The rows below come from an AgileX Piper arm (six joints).
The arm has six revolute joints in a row. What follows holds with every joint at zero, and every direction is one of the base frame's.
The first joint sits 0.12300 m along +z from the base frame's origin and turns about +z.
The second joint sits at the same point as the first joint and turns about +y.
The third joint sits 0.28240 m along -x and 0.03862 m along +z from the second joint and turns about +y.
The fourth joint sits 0.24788 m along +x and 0.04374 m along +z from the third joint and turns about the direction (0.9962, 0, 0.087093).
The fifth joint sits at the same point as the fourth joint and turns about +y.
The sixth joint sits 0.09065 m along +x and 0.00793 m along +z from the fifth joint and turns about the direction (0.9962, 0, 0.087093).
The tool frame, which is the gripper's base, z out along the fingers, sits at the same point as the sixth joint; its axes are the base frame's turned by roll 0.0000, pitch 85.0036 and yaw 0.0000 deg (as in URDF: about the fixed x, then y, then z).
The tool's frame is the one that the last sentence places.
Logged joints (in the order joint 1, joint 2, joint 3, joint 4, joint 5, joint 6), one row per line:
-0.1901, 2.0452, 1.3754, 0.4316, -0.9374, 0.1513
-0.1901, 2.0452, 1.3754, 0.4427, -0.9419, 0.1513
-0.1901, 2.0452, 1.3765, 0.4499, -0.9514, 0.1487
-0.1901, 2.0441, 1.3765, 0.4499, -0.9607, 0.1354
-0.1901, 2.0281, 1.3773, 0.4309, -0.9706, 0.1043
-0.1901, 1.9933, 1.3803, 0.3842, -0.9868, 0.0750
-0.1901, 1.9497, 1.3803, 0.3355, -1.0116, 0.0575
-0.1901, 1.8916, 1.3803, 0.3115, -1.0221, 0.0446
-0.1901, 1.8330, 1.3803, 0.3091, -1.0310, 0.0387
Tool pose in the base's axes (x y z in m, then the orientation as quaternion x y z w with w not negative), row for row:
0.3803, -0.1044, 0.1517, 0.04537, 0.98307, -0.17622, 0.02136
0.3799, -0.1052, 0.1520, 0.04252, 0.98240, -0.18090, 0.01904
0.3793, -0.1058, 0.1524, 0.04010, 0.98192, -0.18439, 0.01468
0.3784, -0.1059, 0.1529, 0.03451, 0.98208, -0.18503, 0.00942
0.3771, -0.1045, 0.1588, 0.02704, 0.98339, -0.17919, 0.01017
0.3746, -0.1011, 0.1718, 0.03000, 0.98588, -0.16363, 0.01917
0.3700, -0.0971, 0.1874, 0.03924, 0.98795, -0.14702, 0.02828
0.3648, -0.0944, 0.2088, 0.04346, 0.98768, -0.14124, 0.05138
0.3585, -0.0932, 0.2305, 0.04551, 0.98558, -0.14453, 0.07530
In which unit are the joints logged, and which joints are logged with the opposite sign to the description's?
The joints are logged in radians. Opposite sign: joint 3, joint 4, joint 5.
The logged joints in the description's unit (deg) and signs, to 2 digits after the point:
-10.89, 117.18, -78.80, -24.73, 53.71, 8.67
-10.89, 117.18, -78.80, -25.36, 53.97, 8.67
-10.89, 117.18, -78.87, -25.78, 54.51, 8.52
-10.89, 117.12, -78.87, -25.78, 55.04, 7.76
-10.89, 116.20, -78.91, -24.69, 55.61, 5.98
-10.89, 114.21, -79.09, -22.01, 56.54, 4.30
-10.89, 111.71, -79.09, -19.22, 57.96, 3.29
-10.89, 108.38, -79.09, -17.85, 58.56, 2.56
-10.89, 105.02, -79.09, -17.71, 59.07, 2.22

